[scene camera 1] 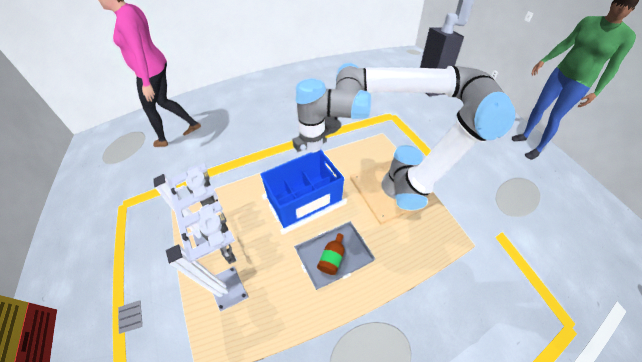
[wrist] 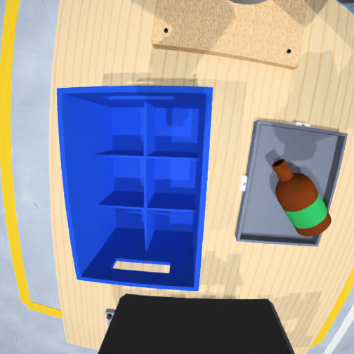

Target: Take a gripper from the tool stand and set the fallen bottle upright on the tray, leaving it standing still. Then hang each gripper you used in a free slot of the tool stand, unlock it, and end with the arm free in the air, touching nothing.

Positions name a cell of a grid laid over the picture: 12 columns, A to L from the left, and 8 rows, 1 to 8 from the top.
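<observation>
Adaptive gripper (scene camera 1: D6) visible; it is out of frame in the wrist view. Tool stand (scene camera 1: E7) visible.
</observation>
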